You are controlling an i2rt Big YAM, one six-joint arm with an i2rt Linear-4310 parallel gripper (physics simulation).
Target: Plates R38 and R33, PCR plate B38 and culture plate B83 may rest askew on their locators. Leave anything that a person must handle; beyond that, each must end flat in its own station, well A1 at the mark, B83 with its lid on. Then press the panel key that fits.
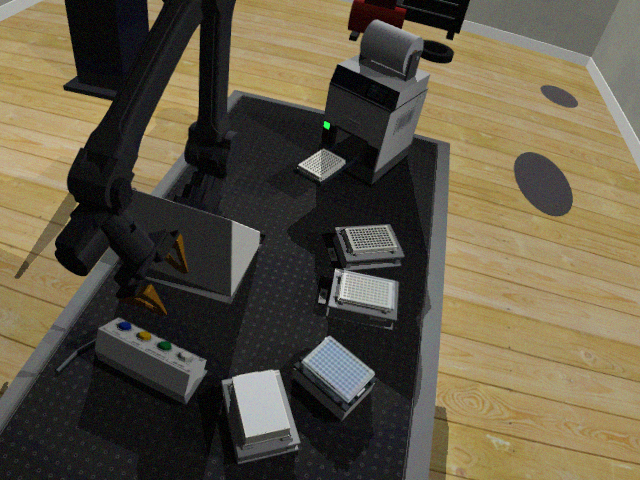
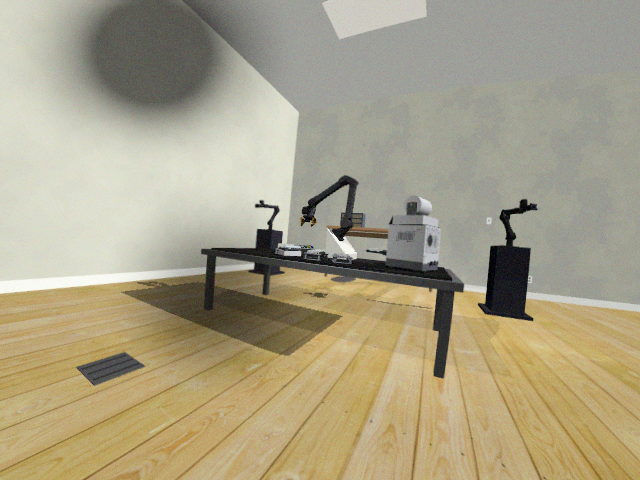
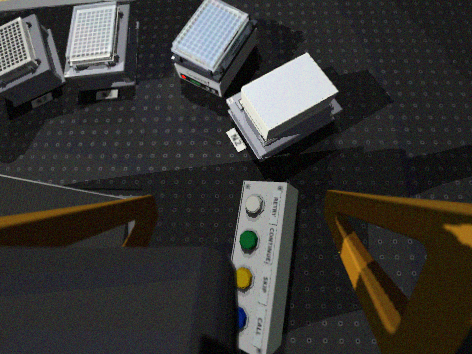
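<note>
My open, empty gripper (image 1: pixel 175 292) (image 2: pixel 308 225) (image 3: pixel 241 200) hangs above the key panel (image 1: pixel 142 370) (image 3: pixel 282 270). Its keys are white RETRY (image 1: pixel 185 356) (image 3: pixel 254 205), green CONTINUE (image 1: pixel 164 345) (image 3: pixel 248 241), yellow SKIP (image 1: pixel 144 335) (image 3: pixel 243 278) and blue CALL (image 1: pixel 124 326) (image 3: pixel 242 318). A thick white plate (image 1: pixel 261 405) (image 3: pixel 290 95) sits on station N2, seemingly tilted. A blue plate (image 1: pixel 338 367) (image 3: pixel 212 34) lies on a unit with a red light. A pale plate (image 1: pixel 366 290) (image 3: pixel 94 34) and another plate (image 1: pixel 370 238) (image 3: pixel 11 46) lie on their stations. Plate names and marks are unreadable.
A grey machine (image 1: pixel 379 111) (image 2: pixel 413 242) with a green light and a roll on top stands at the far end; a plate (image 1: pixel 322 164) lies on its tray. A slanted white panel (image 1: pixel 201 248) (image 2: pixel 338 245) stands beside the arm. The table (image 1: pixel 439 217) has a grey rim.
</note>
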